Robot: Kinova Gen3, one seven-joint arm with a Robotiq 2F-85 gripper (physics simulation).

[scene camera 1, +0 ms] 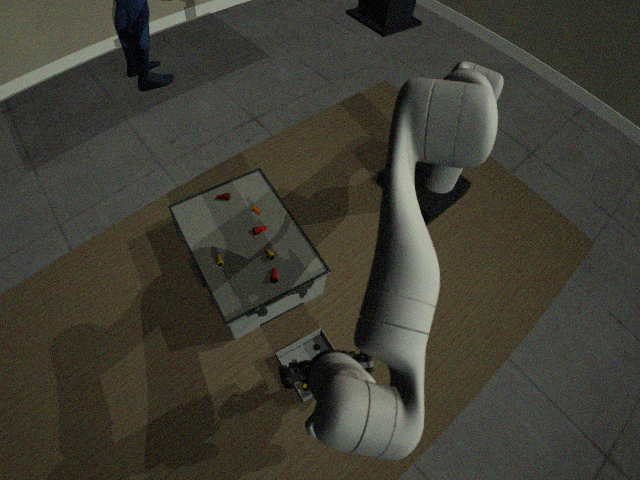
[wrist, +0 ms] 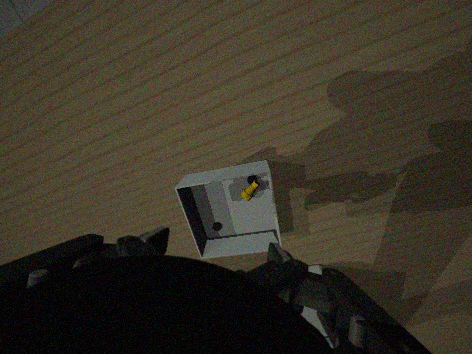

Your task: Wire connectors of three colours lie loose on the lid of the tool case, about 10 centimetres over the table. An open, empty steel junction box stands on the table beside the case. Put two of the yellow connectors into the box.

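Places are measured from the arm's base along level axes (x right, y back, z down), in metres.
Pixels of known places: gripper, between the fingertips: (wrist: 217, 247); arm's base, origin of its link: (scene camera 1: 437, 179).
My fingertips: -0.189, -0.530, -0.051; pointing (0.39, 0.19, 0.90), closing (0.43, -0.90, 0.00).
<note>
For each thing: its middle in the pictures, then the offset to it from my fingertips, as dx, dy, dz. "spot": a spot on its surface instead. Level surfaces: height alone.
- steel junction box, middle of its body: (wrist: 232, 211) (scene camera 1: 312, 365) +0.014, -0.002, +0.074
- yellow connector, middle of its body: (wrist: 251, 190) (scene camera 1: 305, 381) -0.002, -0.031, +0.084
- case lid, a spot on its surface: (scene camera 1: 201, 217) spot: +0.377, -0.020, -0.011
- orange connector, middle of its body: (scene camera 1: 256, 210) +0.322, +0.082, -0.016
- raised case, a spot on its surface: (scene camera 1: 310, 291) spot: +0.131, +0.081, +0.044
- table, height of its surface: dz +0.093
The steel junction box (scene camera 1: 298, 343) (wrist: 225, 174) stands open on the table beside the tool case. One yellow connector (scene camera 1: 305, 385) (wrist: 250, 191) is inside the box, near a dark round hole at its upper right in the wrist view. My gripper (scene camera 1: 325, 364) (wrist: 217, 247) is open and empty, above the box; its fingers stand wide apart. In the scene view my arm hides part of the box. Two more yellow connectors, one at the left (scene camera 1: 219, 259) and one nearer the middle (scene camera 1: 269, 253), lie apart on the case lid (scene camera 1: 201, 217).
Three red connectors (scene camera 1: 223, 196) (scene camera 1: 259, 229) (scene camera 1: 274, 275) and an orange connector (scene camera 1: 256, 209) also lie on the lid. The raised case (scene camera 1: 310, 291) stands right beside the box. The table (scene camera 1: 496, 268) (wrist: 125, 100) carries arm shadows. A person's legs (scene camera 1: 135, 36) show beyond it.
</note>
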